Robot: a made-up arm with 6 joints.
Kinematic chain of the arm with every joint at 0, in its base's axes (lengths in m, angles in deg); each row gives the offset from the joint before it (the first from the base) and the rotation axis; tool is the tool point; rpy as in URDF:
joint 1: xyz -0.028 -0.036 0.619 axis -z
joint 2: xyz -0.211 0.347 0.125 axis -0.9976 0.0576 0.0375
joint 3: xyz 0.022 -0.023 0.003 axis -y
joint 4: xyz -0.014 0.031 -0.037 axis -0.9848 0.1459 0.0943
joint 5: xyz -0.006 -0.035 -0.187 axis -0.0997 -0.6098 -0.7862
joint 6: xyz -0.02 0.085 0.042 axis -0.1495 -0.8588 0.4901
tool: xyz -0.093 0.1 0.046 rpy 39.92 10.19 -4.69
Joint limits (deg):
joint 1: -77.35..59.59
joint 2: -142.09..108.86
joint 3: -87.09..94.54
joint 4: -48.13..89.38
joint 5: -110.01..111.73
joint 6: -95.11..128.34
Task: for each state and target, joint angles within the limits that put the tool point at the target. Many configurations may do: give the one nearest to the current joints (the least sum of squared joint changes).
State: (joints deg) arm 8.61 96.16 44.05 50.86 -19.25 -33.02
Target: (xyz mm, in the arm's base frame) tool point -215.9 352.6 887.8
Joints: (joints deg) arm 29.62 108.86 6.64 89.38 -8.10 11.83
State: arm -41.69 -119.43 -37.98 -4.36 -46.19 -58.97
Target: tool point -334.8 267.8 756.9
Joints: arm 1.30 -129.51 -27.64 -3.52 -65.86 -14.17
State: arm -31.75 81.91 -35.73 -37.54 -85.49 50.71
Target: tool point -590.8 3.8 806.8
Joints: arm -41.96 82.36 -59.36 -24.54 -76.60 58.75
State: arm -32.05 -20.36 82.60 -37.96 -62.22 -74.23
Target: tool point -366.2 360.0 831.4
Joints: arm -21.07 -36.33 85.02 -32.00 -55.81 -82.23
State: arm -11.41 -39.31 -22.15 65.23 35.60 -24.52
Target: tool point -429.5 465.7 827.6
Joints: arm -9.13 -78.85 -24.88 27.51 38.87 -12.05
